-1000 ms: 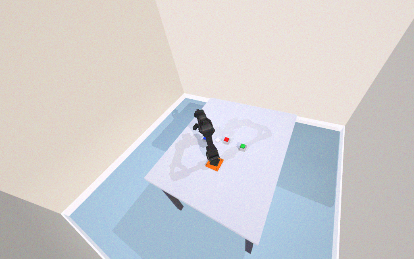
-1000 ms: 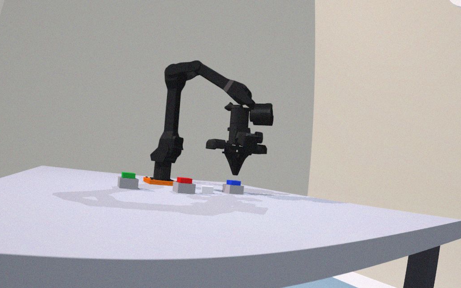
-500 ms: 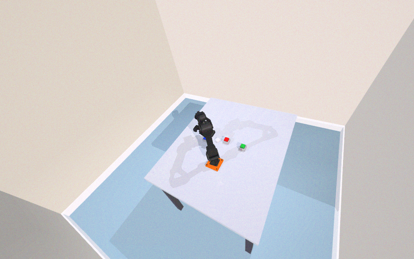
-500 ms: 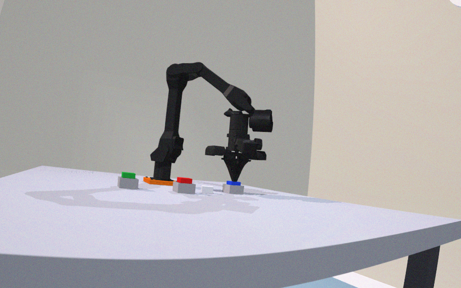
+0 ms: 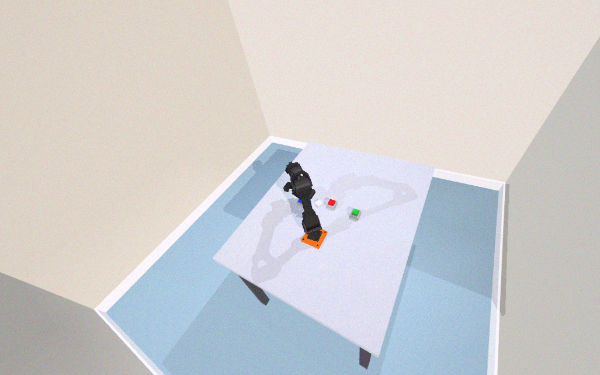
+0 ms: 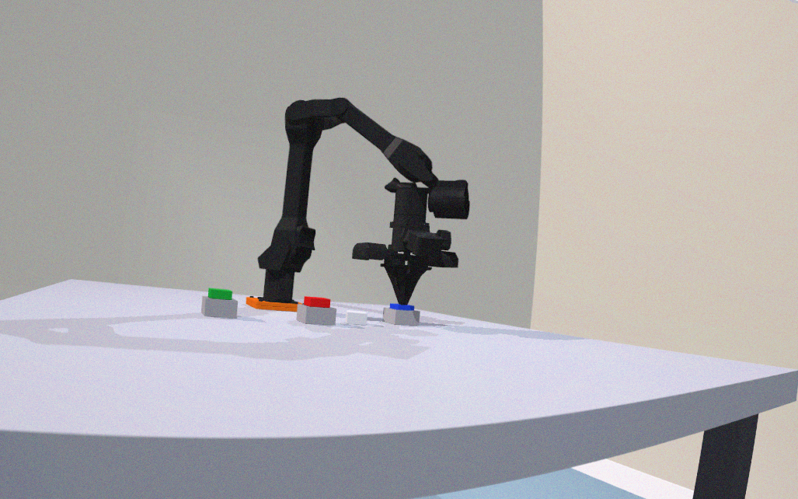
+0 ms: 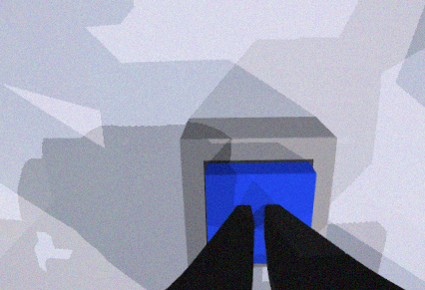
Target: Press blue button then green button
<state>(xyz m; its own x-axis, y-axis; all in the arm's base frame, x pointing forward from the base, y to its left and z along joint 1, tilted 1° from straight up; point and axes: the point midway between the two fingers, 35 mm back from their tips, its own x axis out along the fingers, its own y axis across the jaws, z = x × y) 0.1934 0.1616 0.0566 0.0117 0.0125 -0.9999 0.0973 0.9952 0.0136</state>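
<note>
The blue button lies 10 mm below my gripper tip. Also, from my gripper tip: red button (180 mm to the right, 30 mm ahead); then small white block (100 mm to the right, 20 mm below, 20 mm ahead); then green button (330 mm to the right).
</note>
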